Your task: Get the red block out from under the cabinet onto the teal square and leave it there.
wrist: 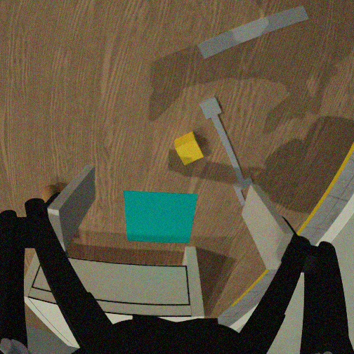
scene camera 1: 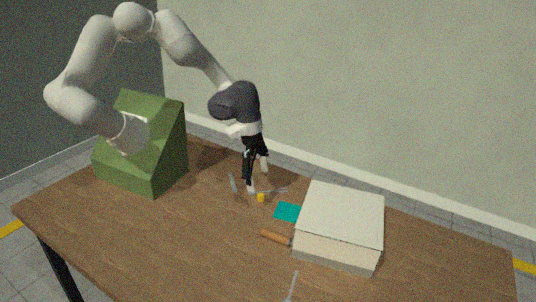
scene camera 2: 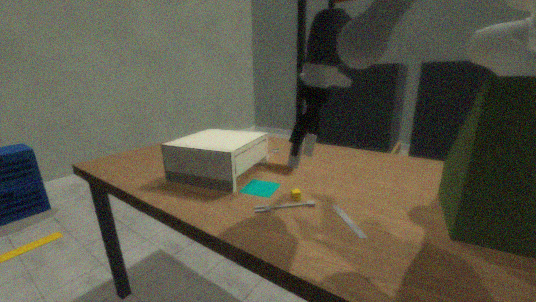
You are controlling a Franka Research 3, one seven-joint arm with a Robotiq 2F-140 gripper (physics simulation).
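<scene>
The teal square (scene camera 1: 286,211) (scene camera 2: 261,188) (wrist: 160,216) lies flat on the table in front of the cabinet's drawer side. The cabinet (scene camera 1: 345,215) (scene camera 2: 200,160) (wrist: 115,286) is a low cream and grey box with a gap under its drawer front. The red block does not show in any view; the space under the cabinet is hidden or dark. My gripper (scene camera 1: 257,177) (scene camera 2: 302,153) (wrist: 171,191) is open and empty, pointing down above the table. In the wrist view its fingers stand either side of the teal square.
A yellow block (scene camera 1: 260,197) (scene camera 2: 296,194) (wrist: 190,149) and a grey wrench (scene camera 1: 272,191) (scene camera 2: 285,206) (wrist: 227,145) lie near the teal square. A flat grey bar (scene camera 1: 232,182) (scene camera 2: 349,221) (wrist: 252,31) lies farther from the cabinet. An orange handle (scene camera 1: 275,237) lies beside the cabinet.
</scene>
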